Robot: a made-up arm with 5 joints. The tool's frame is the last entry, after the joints. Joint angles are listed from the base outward. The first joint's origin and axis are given. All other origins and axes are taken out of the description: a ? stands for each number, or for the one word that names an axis. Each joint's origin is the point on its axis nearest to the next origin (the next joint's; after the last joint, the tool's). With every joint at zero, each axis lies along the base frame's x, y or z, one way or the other. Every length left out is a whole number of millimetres.
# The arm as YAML. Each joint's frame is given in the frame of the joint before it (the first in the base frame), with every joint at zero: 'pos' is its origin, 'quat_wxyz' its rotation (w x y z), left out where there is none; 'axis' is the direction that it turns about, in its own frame. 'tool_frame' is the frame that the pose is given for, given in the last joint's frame.
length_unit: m
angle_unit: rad
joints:
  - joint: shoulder
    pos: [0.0, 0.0, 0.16]
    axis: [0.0, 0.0, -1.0]
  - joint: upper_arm
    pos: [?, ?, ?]
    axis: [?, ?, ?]
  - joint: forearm
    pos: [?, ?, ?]
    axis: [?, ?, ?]
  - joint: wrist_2
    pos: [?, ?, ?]
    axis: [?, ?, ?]
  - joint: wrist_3
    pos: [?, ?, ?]
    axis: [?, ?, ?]
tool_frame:
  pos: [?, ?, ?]
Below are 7 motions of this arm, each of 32 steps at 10 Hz.
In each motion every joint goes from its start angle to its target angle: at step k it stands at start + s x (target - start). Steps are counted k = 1, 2, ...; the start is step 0. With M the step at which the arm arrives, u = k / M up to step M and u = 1 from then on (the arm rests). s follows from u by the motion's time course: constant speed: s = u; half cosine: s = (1 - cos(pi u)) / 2; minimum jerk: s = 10 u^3 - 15 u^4 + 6 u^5.
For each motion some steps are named. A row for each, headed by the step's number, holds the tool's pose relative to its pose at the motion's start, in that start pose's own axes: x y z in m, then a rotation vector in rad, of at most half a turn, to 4 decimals.
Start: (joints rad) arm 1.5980 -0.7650 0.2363 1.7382 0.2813
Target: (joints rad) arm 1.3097 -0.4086 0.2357 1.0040 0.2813
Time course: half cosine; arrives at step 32
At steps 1, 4, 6, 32:
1: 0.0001 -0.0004 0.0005 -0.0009 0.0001 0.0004
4: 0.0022 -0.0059 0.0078 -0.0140 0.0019 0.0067
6: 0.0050 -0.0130 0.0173 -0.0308 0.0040 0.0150
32: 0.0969 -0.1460 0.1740 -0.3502 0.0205 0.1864

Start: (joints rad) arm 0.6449 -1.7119 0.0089 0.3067 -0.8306
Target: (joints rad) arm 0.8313 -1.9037 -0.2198 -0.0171 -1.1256
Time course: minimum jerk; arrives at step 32
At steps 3, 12, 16, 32:
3: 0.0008 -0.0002 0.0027 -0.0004 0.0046 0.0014
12: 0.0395 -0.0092 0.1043 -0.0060 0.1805 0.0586
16: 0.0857 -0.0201 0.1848 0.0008 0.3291 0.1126
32: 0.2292 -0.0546 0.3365 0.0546 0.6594 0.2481

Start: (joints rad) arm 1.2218 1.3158 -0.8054 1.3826 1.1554
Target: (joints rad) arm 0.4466 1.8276 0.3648 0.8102 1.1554
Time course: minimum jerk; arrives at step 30
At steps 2, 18, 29, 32:
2: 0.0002 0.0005 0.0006 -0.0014 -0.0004 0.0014
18: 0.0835 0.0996 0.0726 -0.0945 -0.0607 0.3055
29: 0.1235 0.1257 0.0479 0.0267 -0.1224 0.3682
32: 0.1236 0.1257 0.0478 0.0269 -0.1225 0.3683

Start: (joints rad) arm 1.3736 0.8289 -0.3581 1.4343 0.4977
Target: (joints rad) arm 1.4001 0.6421 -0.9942 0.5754 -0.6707
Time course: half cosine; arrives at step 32
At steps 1, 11, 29, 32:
1: -0.0005 -0.0002 0.0001 -0.0022 -0.0012 0.0013
11: -0.0550 -0.0176 0.0244 -0.2586 -0.0758 0.1422
29: -0.1438 0.1132 0.2087 -0.9206 0.2833 0.4504
32: -0.1434 0.1216 0.2144 -0.9341 0.3060 0.4570

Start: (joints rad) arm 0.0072 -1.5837 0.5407 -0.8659 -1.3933
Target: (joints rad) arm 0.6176 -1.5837 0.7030 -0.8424 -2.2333
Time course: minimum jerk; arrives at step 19
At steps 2, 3, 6, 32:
2: 0.0008 -0.0061 0.0000 0.0028 0.0002 0.0117
3: 0.0027 -0.0187 -0.0001 0.0088 0.0006 0.0363
6: 0.0237 -0.1111 -0.0045 0.0531 0.0002 0.2187
32: 0.3072 -0.4754 -0.1176 0.2896 -0.1017 1.1758

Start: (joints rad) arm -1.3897 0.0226 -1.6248 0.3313 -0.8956
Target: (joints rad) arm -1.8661 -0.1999 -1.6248 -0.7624 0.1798
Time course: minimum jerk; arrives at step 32
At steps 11, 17, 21, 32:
11: 0.0208 0.1397 0.1470 -0.2603 0.2379 -0.2949
17: 0.1358 0.3551 0.2364 -0.7432 0.4855 -0.7029
21: 0.2257 0.4615 0.2086 -1.1150 0.5720 -0.9281
32: 0.3008 0.5210 0.1291 -1.5464 0.5919 -1.1069

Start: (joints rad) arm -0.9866 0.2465 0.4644 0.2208 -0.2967
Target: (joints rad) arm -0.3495 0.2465 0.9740 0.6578 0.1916
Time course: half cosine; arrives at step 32
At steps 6, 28, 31, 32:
6: -0.0173 0.0364 -0.0232 -0.0058 -0.0663 -0.0726
28: 0.0036 0.3210 -0.2524 -0.0413 -0.7643 -0.6010
31: 0.0093 0.3281 -0.2591 -0.0423 -0.7915 -0.6130
32: 0.0097 0.3286 -0.2595 -0.0423 -0.7933 -0.6138

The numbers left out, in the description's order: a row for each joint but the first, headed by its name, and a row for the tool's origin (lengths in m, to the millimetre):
upper_arm: xyz -0.169 0.064 0.0, axis 1.0 0.0 0.0
forearm: xyz 0.0 -0.311 0.262, axis 0.0 -1.0 0.0
wrist_2: xyz -0.072 0.0 -0.096, axis 1.0 0.0 0.0
wrist_3: xyz 0.0 -0.157 0.071, axis 0.0 0.0 -1.0
tool: xyz -0.301 -0.042 0.0

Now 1 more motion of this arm.
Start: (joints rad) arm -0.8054 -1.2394 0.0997 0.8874 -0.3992
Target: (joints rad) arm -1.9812 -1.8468 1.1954 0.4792 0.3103
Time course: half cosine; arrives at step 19
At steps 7, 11, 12, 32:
7: 0.0850 -0.1101 -0.0166 -0.3602 -0.2627 0.3723
11: 0.1874 -0.1542 -0.0386 -0.6268 -0.7114 0.7622
12: 0.2105 -0.1549 -0.0453 -0.6636 -0.8380 0.8570
32: 0.2835 -0.1272 -0.0782 -0.6834 -1.3507 1.2356

